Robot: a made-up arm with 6 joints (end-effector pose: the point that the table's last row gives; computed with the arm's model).
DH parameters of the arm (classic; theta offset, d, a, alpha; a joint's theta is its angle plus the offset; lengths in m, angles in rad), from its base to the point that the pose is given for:
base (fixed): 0 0 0 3.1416
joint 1: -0.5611 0 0.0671 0
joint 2: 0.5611 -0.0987 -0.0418 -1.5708
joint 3: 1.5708 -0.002 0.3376 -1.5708
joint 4: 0 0.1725 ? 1.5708
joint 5: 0 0.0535 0.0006 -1.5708
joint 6: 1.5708 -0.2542 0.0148 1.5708
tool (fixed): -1.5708 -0.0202 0 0
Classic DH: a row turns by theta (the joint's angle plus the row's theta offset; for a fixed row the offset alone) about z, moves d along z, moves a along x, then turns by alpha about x.
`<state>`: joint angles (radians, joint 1 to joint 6).
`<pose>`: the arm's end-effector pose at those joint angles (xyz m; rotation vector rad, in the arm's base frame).
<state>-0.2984 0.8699 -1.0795 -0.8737 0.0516 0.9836</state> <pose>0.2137 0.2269 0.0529 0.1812 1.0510 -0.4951</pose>
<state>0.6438 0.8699 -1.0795 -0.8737 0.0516 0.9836</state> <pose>0.3092 -0.0394 0.0529 0.6882 0.9207 -1.3385</pose>
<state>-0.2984 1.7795 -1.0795 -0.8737 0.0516 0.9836</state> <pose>0.2871 0.0249 0.0529 0.6705 0.9283 -1.3097</pose>
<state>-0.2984 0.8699 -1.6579 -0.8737 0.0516 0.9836</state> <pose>0.1804 0.2484 0.0115 0.3483 1.6048 -0.3790</pose>
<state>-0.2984 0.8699 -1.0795 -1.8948 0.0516 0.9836</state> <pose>0.5313 0.1717 0.2119 1.0785 0.7598 -1.0264</pose>
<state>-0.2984 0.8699 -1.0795 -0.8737 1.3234 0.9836</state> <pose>0.1614 0.0321 0.2792 -0.5602 0.3702 -1.3884</pose>
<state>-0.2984 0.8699 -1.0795 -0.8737 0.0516 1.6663</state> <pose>0.2023 0.2147 0.0520 -0.4228 1.1642 -0.1155</pose>
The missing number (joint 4, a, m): -0.3527
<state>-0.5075 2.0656 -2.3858 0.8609 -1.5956 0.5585</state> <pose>-0.4579 -0.0409 0.2514 -1.0250 -2.1933 -1.8086</pose>
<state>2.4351 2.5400 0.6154 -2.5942 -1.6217 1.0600</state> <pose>-0.5570 -0.6295 0.6495 -1.1148 0.3141 -2.5631</pose>
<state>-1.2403 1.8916 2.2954 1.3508 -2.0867 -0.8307</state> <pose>-0.3752 -0.3685 -0.2851 1.3241 -1.1954 -1.4963</pose>
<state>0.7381 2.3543 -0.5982 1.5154 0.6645 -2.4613</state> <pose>-0.1244 0.1554 0.4061 1.0942 -1.3870 -2.1544</pose>
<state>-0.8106 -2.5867 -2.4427 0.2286 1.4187 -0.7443</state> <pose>-0.2072 0.0591 -0.0051 1.6497 -0.8871 -2.4619</pose>
